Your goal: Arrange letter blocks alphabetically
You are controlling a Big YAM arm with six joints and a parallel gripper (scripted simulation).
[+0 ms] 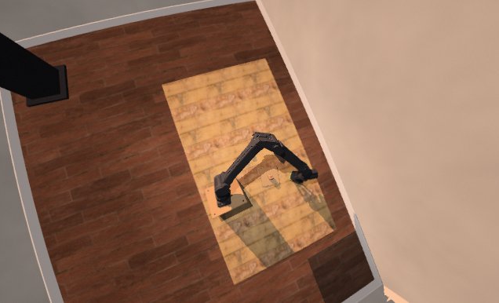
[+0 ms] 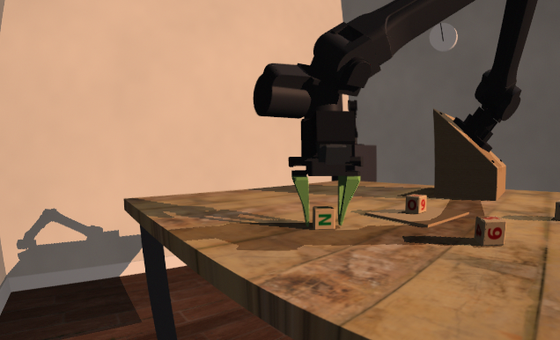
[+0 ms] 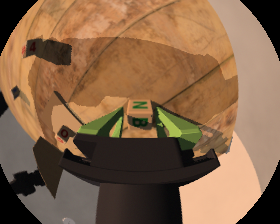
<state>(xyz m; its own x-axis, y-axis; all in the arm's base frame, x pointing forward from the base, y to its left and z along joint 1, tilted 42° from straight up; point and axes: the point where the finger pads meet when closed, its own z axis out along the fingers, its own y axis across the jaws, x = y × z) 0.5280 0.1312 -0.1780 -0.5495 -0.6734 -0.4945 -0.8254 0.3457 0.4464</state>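
The block is right at my hand. From my hand the other things lie so: thin brown mat: 18 cm behind, 6 cm to the left, 1 cm below.
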